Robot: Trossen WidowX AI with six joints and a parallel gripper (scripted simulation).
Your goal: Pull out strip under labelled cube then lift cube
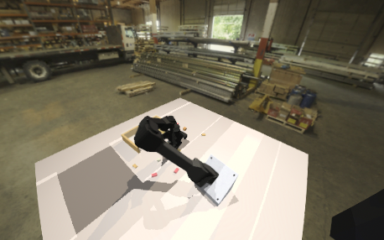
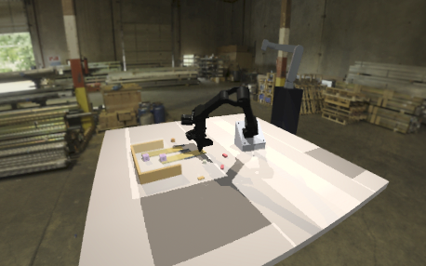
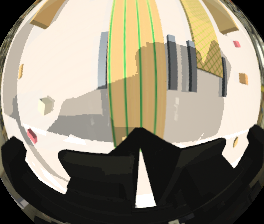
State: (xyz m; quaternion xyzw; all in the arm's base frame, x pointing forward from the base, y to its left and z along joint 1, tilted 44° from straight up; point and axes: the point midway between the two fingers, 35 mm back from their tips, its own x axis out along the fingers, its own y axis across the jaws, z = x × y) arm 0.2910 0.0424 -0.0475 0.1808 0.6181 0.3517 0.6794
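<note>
The patterned yellow strip is 21 cm ahead of my gripper tip and 5 cm to the right of it.
</note>
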